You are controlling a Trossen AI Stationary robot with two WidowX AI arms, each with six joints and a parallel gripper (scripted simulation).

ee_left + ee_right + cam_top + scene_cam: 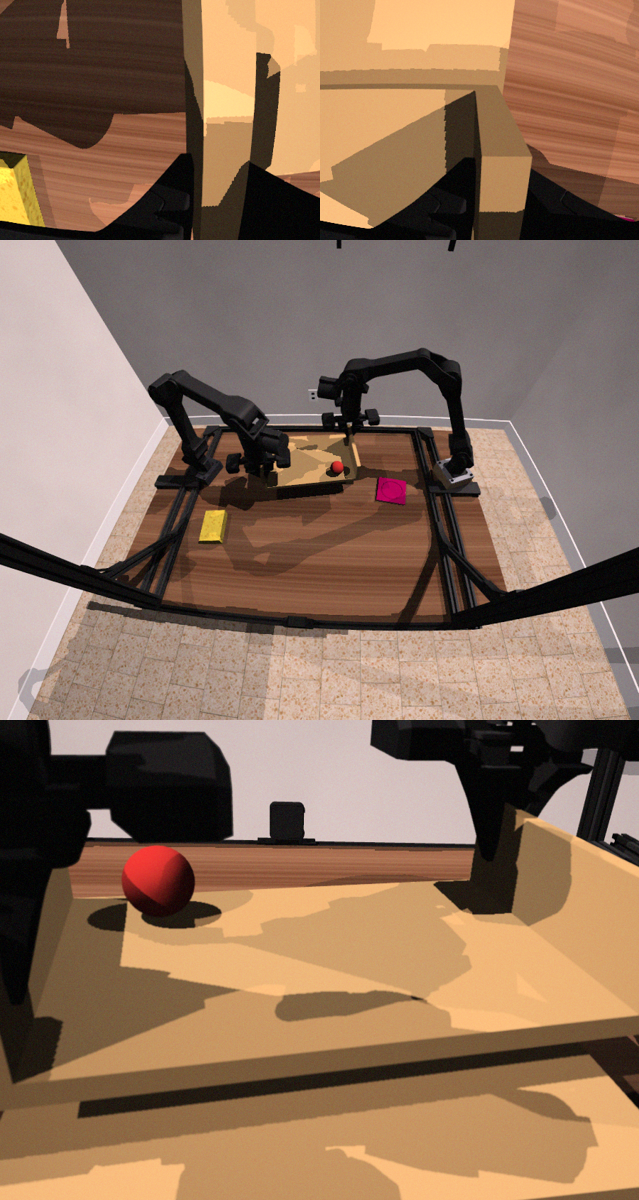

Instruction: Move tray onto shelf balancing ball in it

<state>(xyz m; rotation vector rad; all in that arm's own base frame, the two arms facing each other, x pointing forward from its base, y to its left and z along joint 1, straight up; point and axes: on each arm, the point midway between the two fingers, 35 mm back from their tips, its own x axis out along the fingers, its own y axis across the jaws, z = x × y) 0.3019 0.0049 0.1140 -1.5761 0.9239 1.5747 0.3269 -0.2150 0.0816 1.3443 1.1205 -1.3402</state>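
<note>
The red ball is 140 mm behind my right hand, 40 mm to the left of it and 40 mm below it. Also, from my right hand: tan tray: 130 mm to the left, 90 mm behind, 50 mm below; then yellow sponge: 440 mm to the left, 330 mm behind, 130 mm below; then magenta square object: 160 mm to the right, 150 mm behind, 140 mm below.
</note>
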